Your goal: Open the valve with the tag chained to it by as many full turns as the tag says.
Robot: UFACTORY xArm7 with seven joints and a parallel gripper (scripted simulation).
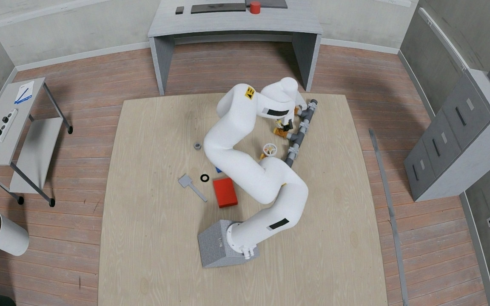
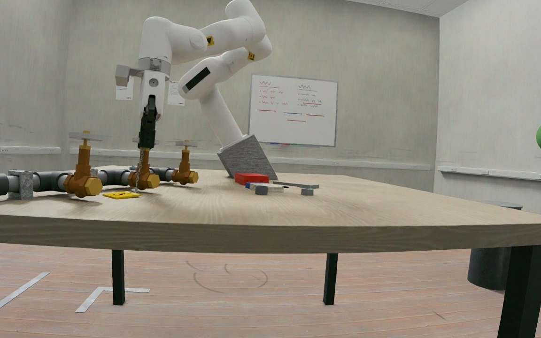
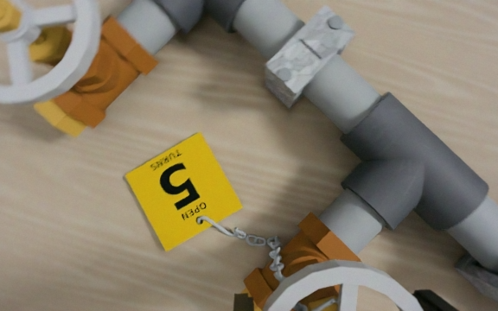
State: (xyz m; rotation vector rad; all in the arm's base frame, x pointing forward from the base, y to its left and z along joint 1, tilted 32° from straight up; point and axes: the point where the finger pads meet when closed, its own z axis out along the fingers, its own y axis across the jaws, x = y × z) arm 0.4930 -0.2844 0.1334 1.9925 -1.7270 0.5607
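The yellow tag lies 11 cm below my hand, 8 cm ahead of it and 3 cm to the right of it. Round my hand: blue-and-white box: 31 cm to the left, 11 cm below, 7 cm behind; then red block: 32 cm to the left, 24 cm behind, 10 cm below; then grey nut: 40 cm to the left, 11 cm below, 3 cm ahead.
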